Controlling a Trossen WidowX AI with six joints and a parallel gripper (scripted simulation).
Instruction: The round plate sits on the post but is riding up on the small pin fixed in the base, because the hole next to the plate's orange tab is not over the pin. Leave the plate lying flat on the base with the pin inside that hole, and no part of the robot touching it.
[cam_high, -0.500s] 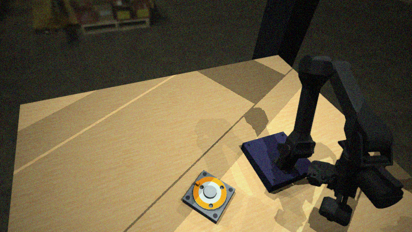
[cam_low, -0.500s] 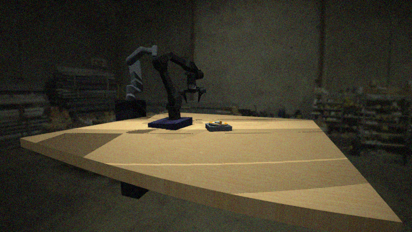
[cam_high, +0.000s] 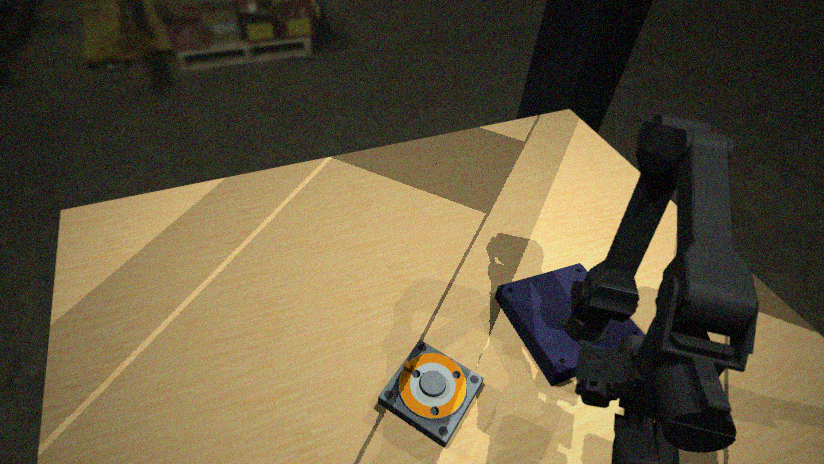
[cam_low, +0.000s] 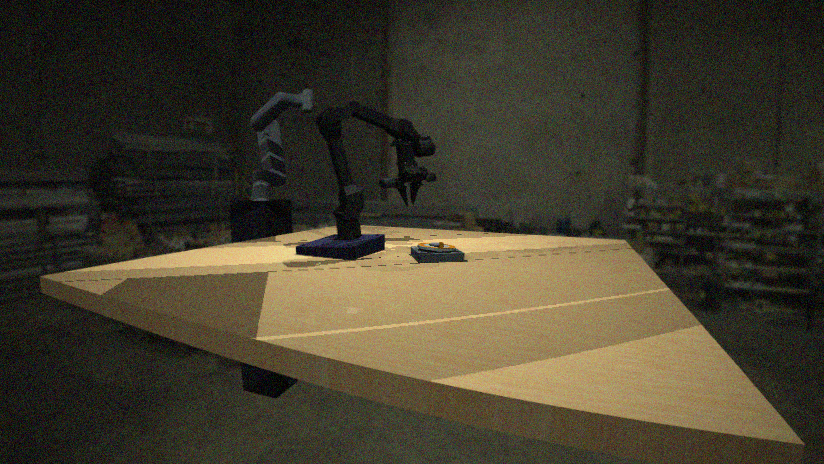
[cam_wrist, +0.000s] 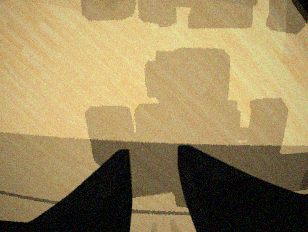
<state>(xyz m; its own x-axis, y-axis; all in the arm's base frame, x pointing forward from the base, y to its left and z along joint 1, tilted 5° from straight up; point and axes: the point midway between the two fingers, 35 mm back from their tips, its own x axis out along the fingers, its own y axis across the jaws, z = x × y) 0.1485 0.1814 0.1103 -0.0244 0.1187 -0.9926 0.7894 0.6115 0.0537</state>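
Now: gripper tip 16 cm short of the round plate, 24 cm to the left of it and 10 cm above it. Round my gripper tip: base: 15 cm ahead, 22 cm to the right, 11 cm below.
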